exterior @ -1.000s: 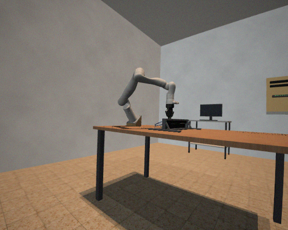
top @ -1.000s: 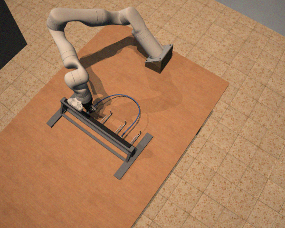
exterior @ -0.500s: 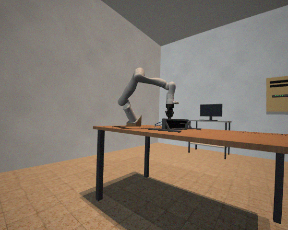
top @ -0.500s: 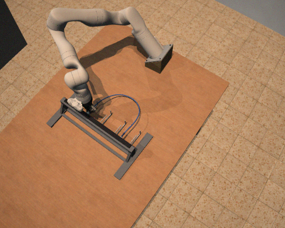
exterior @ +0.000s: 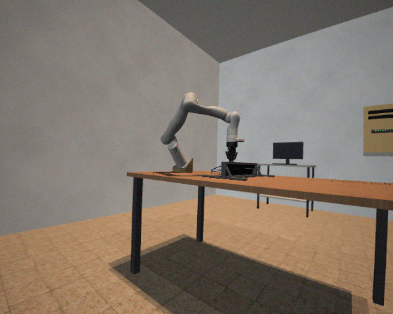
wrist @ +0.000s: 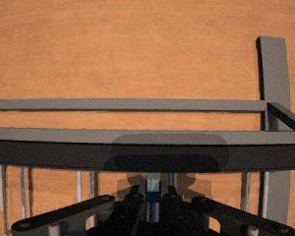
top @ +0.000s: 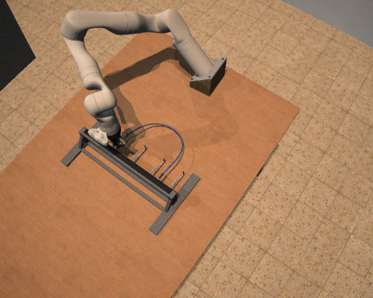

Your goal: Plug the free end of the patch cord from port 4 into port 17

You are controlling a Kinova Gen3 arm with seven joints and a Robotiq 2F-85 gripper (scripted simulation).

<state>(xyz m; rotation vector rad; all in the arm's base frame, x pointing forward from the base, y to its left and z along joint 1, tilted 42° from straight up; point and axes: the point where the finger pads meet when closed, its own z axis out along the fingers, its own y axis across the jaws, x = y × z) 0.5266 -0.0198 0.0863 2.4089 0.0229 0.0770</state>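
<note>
The plug lies 10 mm ahead of my hand and 10 mm below it.
</note>
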